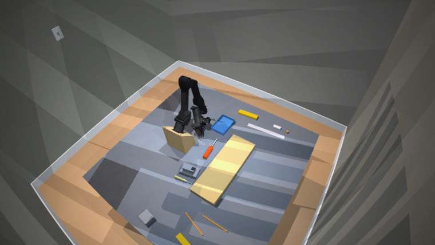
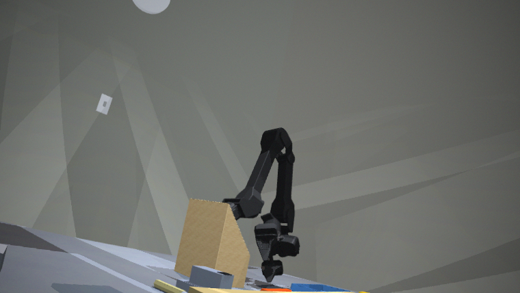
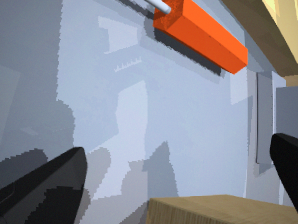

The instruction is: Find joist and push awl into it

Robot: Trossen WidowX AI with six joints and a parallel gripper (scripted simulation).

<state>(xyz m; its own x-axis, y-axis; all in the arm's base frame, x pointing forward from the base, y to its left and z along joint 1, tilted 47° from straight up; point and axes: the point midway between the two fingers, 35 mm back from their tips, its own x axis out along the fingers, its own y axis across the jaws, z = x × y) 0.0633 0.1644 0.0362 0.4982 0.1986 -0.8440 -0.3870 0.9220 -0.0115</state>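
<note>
Right now my gripper tip is 120 mm short of the grey stud finder, 240 mm to the left of it and 10 mm above it. From my gripper tip the other things lie so: awl: 120 mm ahead, 320 mm to the right, 50 mm below; white piece: 390 mm ahead, 440 mm to the left, 50 mm below; blue tray: 30 mm ahead, 210 mm to the left, 40 mm below.
</note>
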